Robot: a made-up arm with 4 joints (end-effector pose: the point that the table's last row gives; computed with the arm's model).
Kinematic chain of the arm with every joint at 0, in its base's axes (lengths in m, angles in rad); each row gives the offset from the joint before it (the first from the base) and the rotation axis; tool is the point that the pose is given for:
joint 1: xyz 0 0 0.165 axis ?
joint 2: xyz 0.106 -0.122 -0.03 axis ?
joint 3: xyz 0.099 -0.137 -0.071 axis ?
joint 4: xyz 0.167 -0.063 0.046 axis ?
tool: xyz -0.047 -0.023 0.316
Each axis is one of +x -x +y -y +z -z.
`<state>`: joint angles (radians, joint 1 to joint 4).
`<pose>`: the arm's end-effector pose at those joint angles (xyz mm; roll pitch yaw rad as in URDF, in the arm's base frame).
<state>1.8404 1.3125 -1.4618 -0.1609</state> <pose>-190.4 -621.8 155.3 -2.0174 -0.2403 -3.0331</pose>
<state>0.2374 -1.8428 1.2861 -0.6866</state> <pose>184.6 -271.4 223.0 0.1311 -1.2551 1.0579</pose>
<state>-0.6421 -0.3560 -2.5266 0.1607</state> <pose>590.5 -306.6 32.8 -2.4173 1.1694 -2.3252</pose>
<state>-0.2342 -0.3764 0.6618 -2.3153</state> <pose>379.2 28.0 104.8 -2.4489 -0.8757 0.4699</pose>
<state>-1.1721 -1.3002 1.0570 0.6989</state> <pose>63.4 -311.5 670.3 -0.8986 -0.4771 2.5793</pose>
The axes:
joint 1: +y
joint 2: -z
joint 3: -y
joint 4: +x

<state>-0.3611 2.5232 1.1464 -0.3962</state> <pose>119.5 55.8 371.5 -0.0899 -0.8242 -2.7824</pose>
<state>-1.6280 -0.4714 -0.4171 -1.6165</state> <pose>84.8 86.8 428.9 -2.5905 -0.9906 0.8594</pose>
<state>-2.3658 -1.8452 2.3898 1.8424</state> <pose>-425.6 64.0 546.9 1.0396 0.3564 -2.2931</pose>
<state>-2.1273 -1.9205 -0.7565 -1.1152</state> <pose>68.5 160.4 118.8 2.9654 -0.1516 0.7631</pose>
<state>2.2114 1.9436 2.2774 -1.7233</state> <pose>-145.3 -169.1 8.9 -3.0754 0.6999 0.9117</pose>
